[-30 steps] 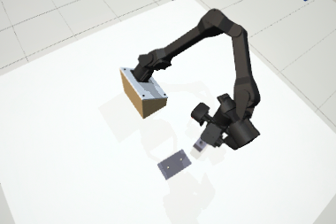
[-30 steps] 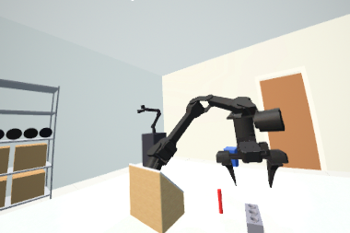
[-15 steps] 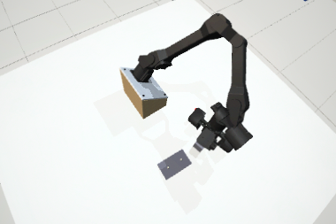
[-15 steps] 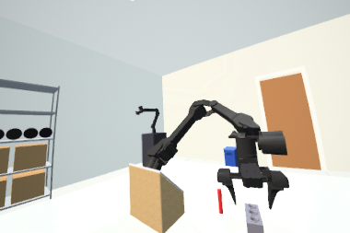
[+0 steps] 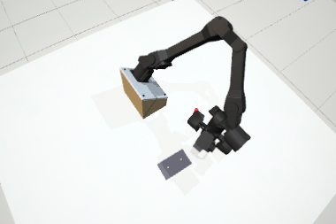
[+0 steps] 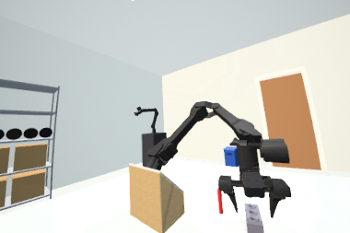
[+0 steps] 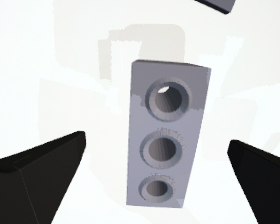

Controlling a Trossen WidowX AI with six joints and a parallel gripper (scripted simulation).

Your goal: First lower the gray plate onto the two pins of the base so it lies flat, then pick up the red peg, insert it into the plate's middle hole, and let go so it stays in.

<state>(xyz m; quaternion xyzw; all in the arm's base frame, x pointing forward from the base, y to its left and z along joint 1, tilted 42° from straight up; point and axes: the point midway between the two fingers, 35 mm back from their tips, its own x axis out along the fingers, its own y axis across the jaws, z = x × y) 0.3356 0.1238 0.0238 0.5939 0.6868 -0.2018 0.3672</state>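
Right now the gray plate is 1 cm below my gripper tip. From my gripper tip the other things lie so: red peg 11 cm behind, 3 cm to the left, 1 cm below; then flat gray base 15 cm to the right, 4 cm below, 1 cm ahead.
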